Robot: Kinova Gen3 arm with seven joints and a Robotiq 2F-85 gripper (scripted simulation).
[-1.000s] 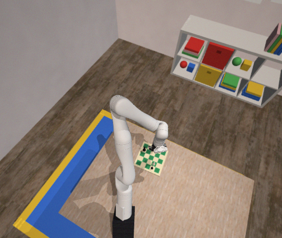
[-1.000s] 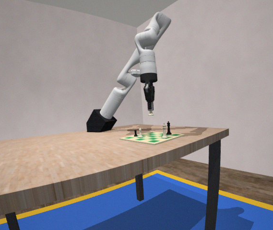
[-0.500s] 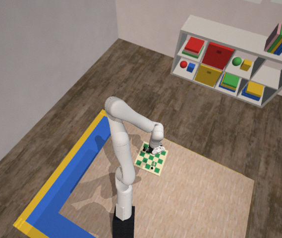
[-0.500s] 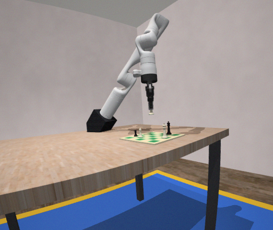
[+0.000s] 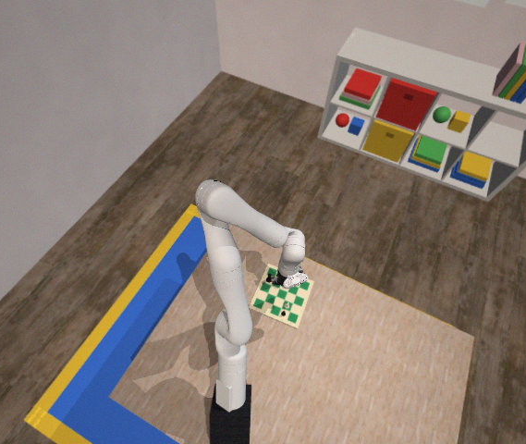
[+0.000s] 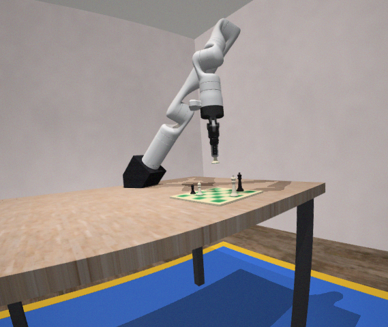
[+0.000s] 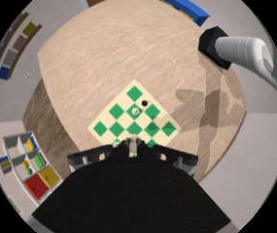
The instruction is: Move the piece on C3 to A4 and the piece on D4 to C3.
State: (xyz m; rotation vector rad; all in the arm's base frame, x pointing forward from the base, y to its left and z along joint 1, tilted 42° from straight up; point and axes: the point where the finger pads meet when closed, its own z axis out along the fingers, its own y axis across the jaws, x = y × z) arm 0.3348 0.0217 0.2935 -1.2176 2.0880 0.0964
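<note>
Now: hand 140 mm above the green-and-cream chessboard. Round my hand: tall black piece 110 mm below, 80 mm to the left; then white pawn 120 mm below, 50 mm to the right, 20 mm behind; then tall white piece 110 mm below, 70 mm ahead, 30 mm to the left.
</note>
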